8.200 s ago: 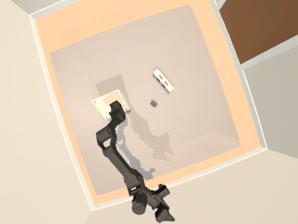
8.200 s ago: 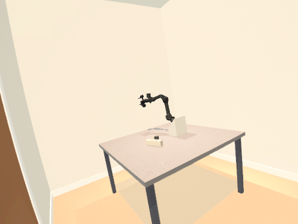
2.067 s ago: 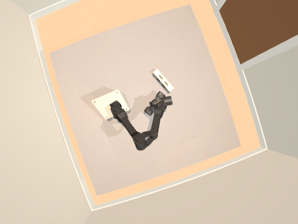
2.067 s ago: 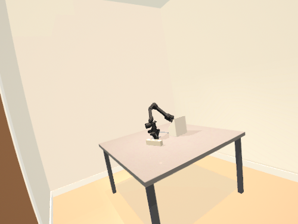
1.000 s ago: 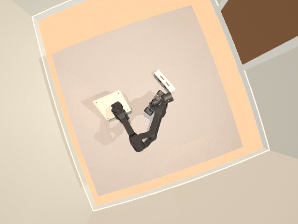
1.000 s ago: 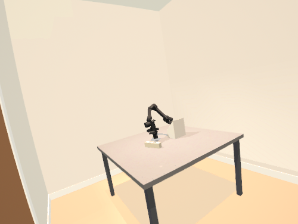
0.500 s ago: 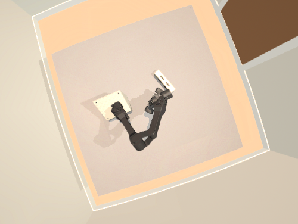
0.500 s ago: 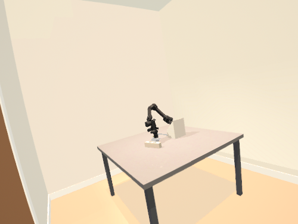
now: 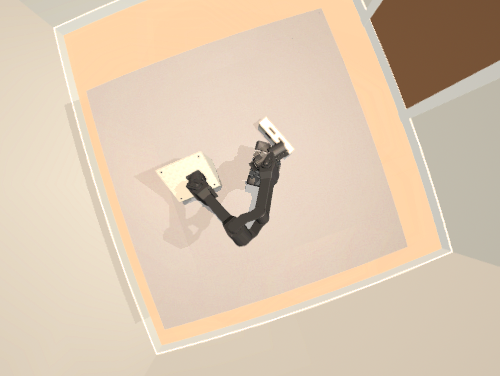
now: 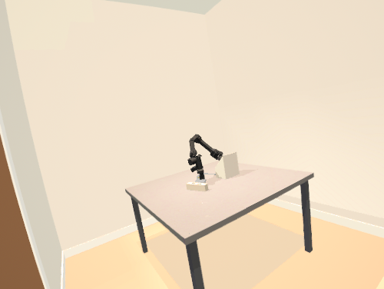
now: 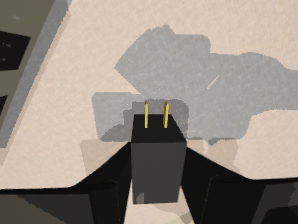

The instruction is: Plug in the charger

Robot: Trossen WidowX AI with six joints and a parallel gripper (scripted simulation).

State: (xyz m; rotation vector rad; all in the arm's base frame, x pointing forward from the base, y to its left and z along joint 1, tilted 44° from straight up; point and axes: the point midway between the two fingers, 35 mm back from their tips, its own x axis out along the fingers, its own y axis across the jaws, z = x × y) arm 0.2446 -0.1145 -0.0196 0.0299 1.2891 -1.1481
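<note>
Now: gripper tip 1 cm to the left of the dark charger, 1 cm below it and 1 cm short of it.
</note>
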